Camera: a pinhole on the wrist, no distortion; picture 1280 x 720 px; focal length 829.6 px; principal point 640.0 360.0 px. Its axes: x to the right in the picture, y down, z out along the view. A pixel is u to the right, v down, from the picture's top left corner.
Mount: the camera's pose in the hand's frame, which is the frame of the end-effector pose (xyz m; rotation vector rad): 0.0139 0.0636 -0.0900 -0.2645 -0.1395 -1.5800
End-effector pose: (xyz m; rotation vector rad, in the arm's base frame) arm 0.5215 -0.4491 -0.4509 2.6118 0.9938 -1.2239
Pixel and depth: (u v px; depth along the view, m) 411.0 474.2 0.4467
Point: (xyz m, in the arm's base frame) 0.5485 -0.7242 -0.7907
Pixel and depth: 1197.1 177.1 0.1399
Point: 0.4772 -0.4836 -0.4960
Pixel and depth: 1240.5 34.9 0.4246
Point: 0.1242 -0.5554 -0.6193
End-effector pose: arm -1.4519 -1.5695 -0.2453 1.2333 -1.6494 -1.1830
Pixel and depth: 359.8 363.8 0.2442
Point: -1.6326 -1.5522 -0.0846
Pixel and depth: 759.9 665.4 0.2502
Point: -1.6508 -1.6450 -0.2005
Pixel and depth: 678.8 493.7 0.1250
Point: -1.5159 -1.5952 -0.1677
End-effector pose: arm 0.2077 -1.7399 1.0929 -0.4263 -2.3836 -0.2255
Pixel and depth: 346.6 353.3 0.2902
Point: 0.1680 -1.4664 1.0059
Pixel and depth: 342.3 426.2 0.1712
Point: 0.2027 -1.5593 1.0850
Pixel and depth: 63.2 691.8 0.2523
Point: 0.1565 -1.4055 1.1223
